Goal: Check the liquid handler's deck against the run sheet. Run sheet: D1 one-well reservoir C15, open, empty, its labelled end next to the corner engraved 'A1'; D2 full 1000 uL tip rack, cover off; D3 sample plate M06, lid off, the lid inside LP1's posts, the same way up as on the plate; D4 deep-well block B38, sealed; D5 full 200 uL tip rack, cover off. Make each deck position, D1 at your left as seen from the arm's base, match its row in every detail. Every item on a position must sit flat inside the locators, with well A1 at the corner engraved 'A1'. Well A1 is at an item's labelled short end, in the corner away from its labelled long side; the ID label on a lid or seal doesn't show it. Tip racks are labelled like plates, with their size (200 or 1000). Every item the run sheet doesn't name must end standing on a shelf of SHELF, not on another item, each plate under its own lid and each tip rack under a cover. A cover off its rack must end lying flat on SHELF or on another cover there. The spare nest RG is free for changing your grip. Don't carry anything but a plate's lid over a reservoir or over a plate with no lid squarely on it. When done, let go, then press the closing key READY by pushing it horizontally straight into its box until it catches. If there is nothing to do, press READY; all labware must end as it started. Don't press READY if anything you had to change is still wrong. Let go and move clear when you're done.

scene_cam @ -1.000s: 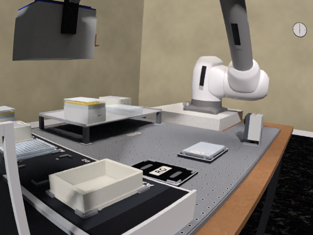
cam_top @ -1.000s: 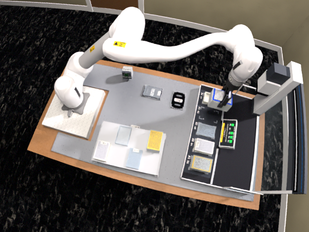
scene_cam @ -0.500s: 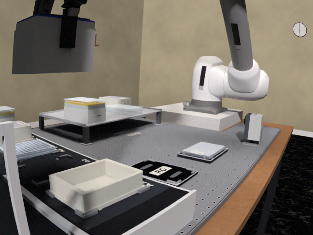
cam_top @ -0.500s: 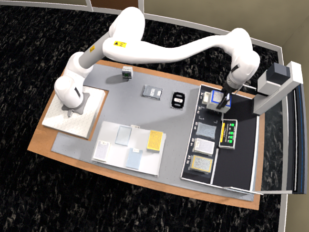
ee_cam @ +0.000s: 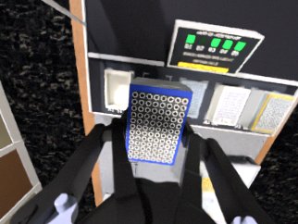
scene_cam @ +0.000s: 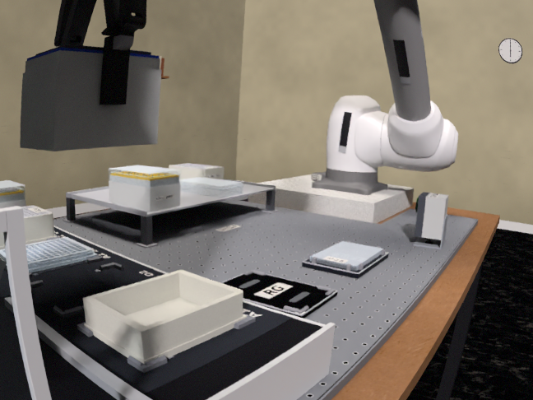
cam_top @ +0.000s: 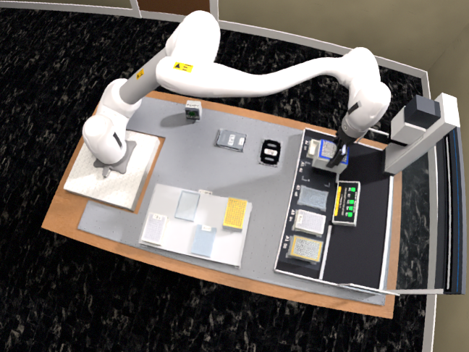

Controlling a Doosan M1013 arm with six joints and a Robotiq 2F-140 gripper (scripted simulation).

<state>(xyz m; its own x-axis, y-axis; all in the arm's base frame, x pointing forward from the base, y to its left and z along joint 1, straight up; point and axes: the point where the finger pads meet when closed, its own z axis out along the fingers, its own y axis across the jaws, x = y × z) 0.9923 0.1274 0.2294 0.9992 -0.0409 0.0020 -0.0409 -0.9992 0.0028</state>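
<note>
Right now my hand is 1 cm short of the white reservoir, 12 cm to the right of it and 21 cm above it. From my hand the other things lie so: blue-rimmed tip rack (1 cm behind, 1 cm to the right); RG nest (24 cm behind, 8 cm to the left, 27 cm below); clear plate (1 cm behind, 12 cm to the right, 21 cm below).
</note>
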